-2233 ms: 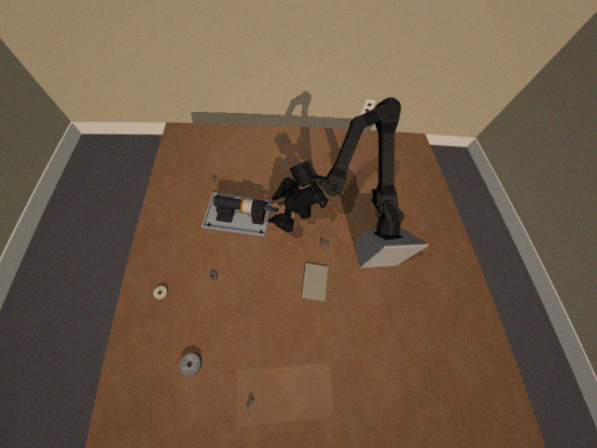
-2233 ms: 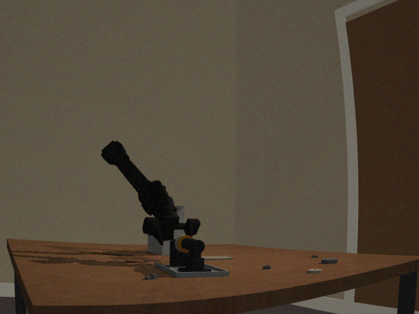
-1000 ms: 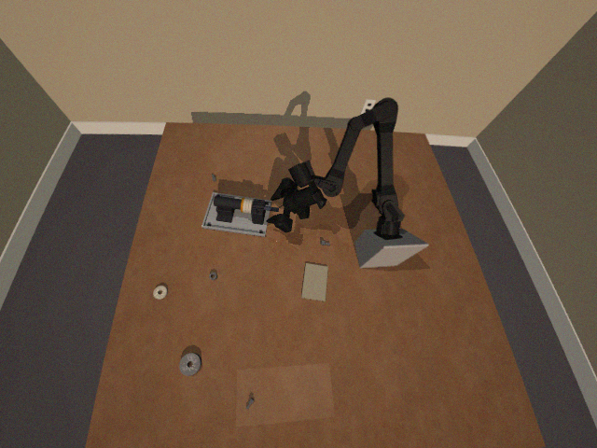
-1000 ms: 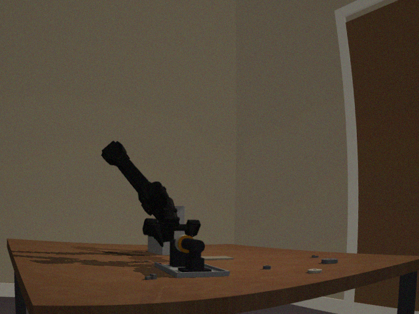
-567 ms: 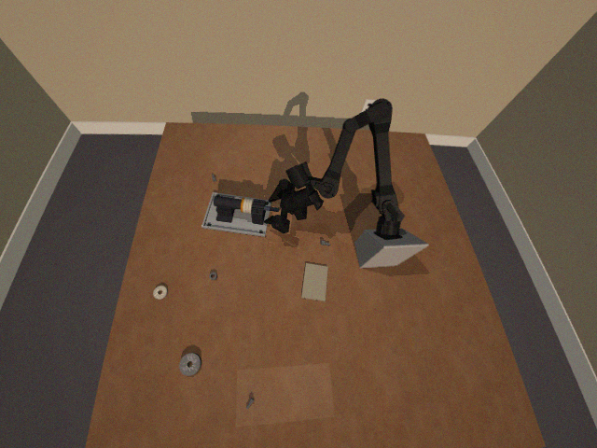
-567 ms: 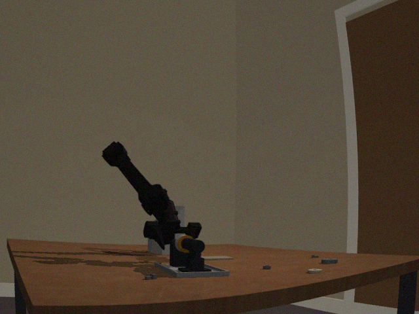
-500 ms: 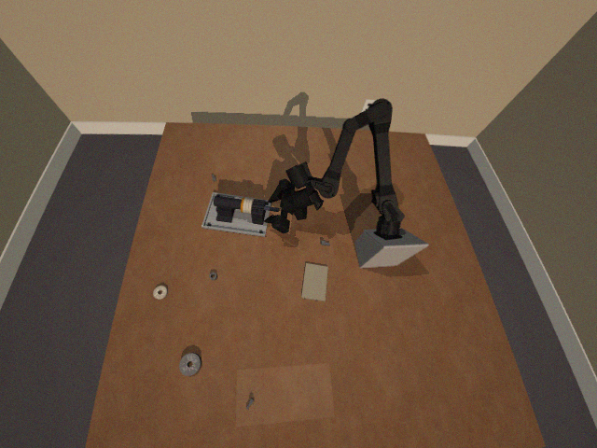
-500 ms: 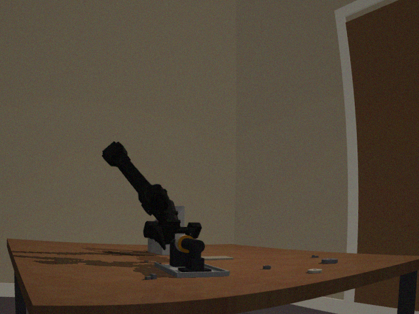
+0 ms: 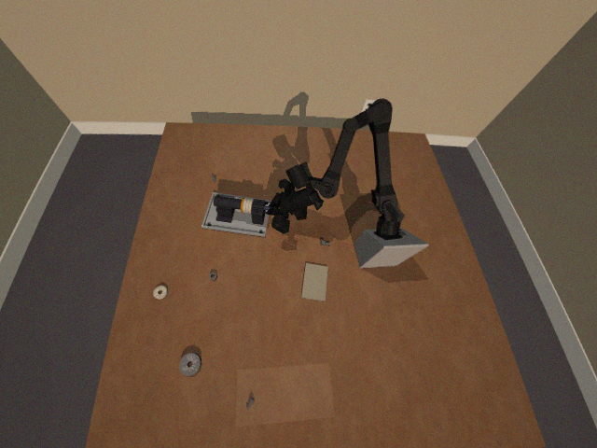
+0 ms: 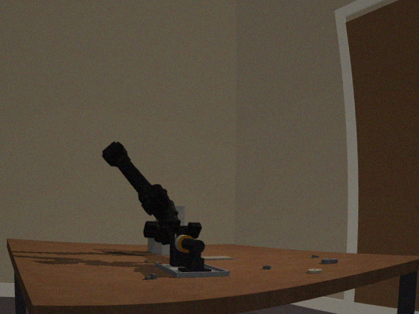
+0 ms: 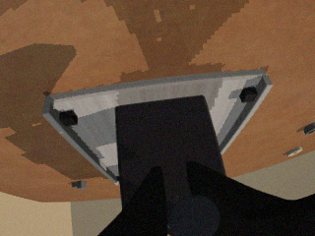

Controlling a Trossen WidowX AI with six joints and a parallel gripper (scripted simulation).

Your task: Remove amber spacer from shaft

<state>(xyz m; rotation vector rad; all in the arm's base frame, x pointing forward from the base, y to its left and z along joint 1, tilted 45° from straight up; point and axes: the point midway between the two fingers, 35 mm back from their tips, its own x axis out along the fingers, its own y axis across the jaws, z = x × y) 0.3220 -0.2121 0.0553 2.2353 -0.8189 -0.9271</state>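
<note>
My gripper tip is now 6 cm short of the pale spacer, 2 cm to the left of it and 2 cm below it. Round my gripper tip: small nut (21 cm ahead, 19 cm to the left, 5 cm below); then thin shaft (4 cm ahead, 2 cm above, 1 cm to the right); then amber spacer (8 cm ahead, 3 cm to the right, 2 cm above).
</note>
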